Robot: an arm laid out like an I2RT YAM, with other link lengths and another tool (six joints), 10 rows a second.
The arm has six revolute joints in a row. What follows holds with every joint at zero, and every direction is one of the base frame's.
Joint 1 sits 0.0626 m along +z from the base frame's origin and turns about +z.
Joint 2 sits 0.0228 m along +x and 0.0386 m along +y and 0.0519 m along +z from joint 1 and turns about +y.
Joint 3 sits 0.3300 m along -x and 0.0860 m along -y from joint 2 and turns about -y.
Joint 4 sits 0.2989 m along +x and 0.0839 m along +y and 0.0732 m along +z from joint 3 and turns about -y.
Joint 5 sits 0.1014 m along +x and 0.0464 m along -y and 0.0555 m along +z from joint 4 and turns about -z.
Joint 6 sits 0.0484 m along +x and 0.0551 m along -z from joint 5 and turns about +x.
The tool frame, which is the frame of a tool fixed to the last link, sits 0.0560 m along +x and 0.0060 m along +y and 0.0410 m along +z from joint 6; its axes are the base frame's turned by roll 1.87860, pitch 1.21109 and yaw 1.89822 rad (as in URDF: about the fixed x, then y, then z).
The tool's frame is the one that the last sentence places.
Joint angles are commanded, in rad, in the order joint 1, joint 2, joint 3, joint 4, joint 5, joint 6. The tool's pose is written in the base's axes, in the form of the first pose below.
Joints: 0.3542 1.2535 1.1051 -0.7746 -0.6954 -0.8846
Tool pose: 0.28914 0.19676 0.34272; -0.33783 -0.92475 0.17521; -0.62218 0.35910 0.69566; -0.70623 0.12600 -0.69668
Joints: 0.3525 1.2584 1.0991 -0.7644 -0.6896 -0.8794
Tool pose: 0.29174 0.19666 0.33941; -0.34517 -0.92133 0.17894; -0.62176 0.36728 0.69175; -0.70305 0.12751 -0.69962
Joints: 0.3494 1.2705 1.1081 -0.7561 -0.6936 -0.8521
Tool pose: 0.29736 0.19733 0.34084; -0.36779 -0.91247 0.17922; -0.60799 0.38179 0.69612; -0.70361 0.14707 -0.69520
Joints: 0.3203 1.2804 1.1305 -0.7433 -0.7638 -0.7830
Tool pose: 0.30589 0.19236 0.35438; -0.41750 -0.89343 0.16577; -0.54363 0.39177 0.74228; -0.72812 0.21979 -0.64926
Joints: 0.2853 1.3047 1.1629 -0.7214 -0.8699 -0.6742
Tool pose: 0.31903 0.18676 0.37112; -0.49290 -0.85999 0.13220; -0.45244 0.38311 0.80531; -0.74320 0.33712 -0.57793
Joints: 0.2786 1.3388 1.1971 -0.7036 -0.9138 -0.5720
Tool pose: 0.33317 0.18829 0.37946; -0.56294 -0.81930 0.10881; -0.39809 0.38416 0.83303; -0.72431 0.42563 -0.54242
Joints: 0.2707 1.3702 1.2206 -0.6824 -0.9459 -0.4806
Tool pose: 0.34699 0.18863 0.38304; -0.62577 -0.77451 0.09248; -0.35223 0.38637 0.85244; -0.69595 0.50086 -0.51458
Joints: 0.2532 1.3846 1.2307 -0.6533 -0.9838 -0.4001
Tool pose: 0.35713 0.18427 0.38800; -0.67192 -0.73553 0.08672; -0.30418 0.38082 0.87319; -0.67528 0.56033 -0.47961
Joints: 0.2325 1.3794 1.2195 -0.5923 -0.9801 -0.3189
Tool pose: 0.36682 0.17641 0.39202; -0.70010 -0.70286 0.12591; -0.24921 0.40576 0.87935; -0.66915 0.58425 -0.45923
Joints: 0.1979 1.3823 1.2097 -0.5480 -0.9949 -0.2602
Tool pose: 0.37713 0.16391 0.39297; -0.72632 -0.66963 0.15509; -0.19734 0.41929 0.88615; -0.65842 0.61302 -0.43668
